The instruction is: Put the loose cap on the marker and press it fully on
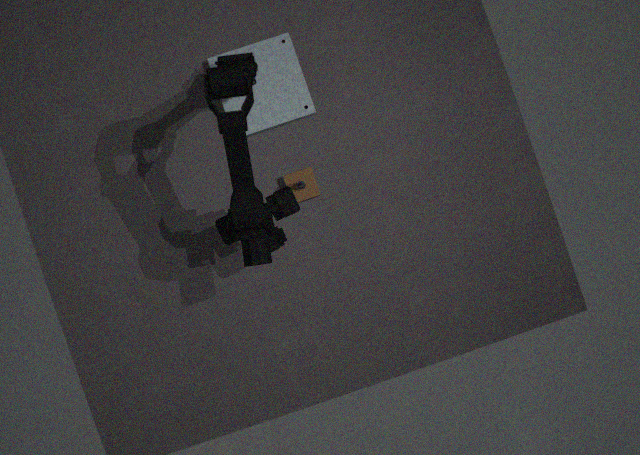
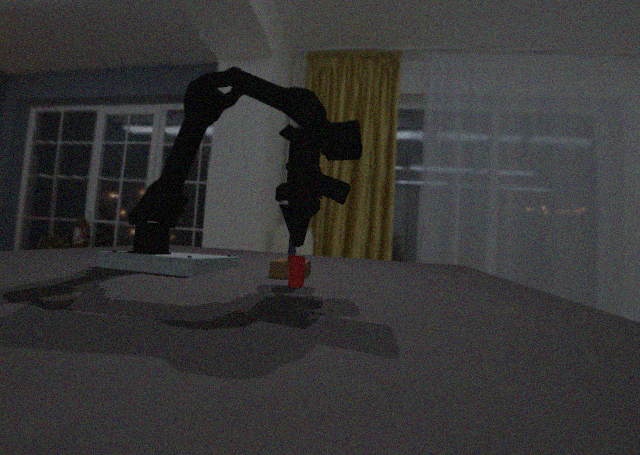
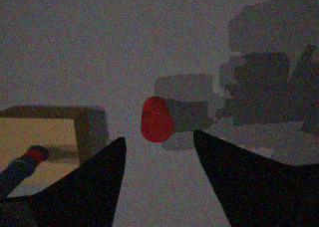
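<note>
Now: the red cap 40 mm below my gripper tip. Also, from my gripper tip: tan holder block 120 mm to the left, 60 mm below, 30 mm behind.
</note>
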